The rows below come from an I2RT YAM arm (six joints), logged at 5 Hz.
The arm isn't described. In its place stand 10 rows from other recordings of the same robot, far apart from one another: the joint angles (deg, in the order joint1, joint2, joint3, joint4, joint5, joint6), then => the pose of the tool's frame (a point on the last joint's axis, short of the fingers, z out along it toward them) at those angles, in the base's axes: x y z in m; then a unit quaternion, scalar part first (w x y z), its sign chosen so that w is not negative.
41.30 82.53 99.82 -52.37 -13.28 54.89 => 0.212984, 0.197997, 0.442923, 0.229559, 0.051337, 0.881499, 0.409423
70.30 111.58 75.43 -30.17 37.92 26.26 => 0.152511, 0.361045, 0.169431, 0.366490, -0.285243, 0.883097, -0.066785
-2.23 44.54 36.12 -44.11 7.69 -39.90 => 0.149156, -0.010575, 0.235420, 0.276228, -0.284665, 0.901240, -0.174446
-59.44 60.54 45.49 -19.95 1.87 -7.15 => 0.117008, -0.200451, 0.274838, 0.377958, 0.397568, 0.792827, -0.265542
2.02 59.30 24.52 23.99 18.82 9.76 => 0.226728, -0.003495, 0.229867, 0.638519, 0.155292, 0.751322, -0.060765
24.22 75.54 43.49 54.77 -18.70 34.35 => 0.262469, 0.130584, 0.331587, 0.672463, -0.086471, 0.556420, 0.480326
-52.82 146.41 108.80 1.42 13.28 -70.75 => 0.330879, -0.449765, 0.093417, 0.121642, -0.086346, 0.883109, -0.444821
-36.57 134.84 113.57 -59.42 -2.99 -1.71 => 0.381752, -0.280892, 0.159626, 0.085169, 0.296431, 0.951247, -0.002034
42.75 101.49 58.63 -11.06 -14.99 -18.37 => 0.255771, 0.248972, 0.161942, 0.273923, -0.514099, 0.791233, 0.186063
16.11 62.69 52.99 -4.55 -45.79 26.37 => 0.229512, 0.092850, 0.341612, 0.415903, -0.172873, 0.745611, 0.491125
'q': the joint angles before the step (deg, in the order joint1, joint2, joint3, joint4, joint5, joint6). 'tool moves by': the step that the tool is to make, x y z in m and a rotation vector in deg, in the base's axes. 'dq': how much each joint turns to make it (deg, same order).
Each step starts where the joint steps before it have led.
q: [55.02 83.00 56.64 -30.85 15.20 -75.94]
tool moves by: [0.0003 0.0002 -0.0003 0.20 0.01 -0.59]
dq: [0.00 0.10 0.01 0.09 0.22 0.58]
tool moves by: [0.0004 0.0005 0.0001 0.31 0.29 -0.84]
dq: [0.00 0.19 0.23 -0.21 0.11 0.97]
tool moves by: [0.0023 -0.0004 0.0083 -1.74 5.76 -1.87]
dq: [-0.72 1.60 4.62 -8.49 -2.63 2.93]
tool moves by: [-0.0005 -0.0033 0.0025 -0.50 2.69 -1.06]
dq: [-0.47 0.04 1.08 -3.32 -1.43 1.39]
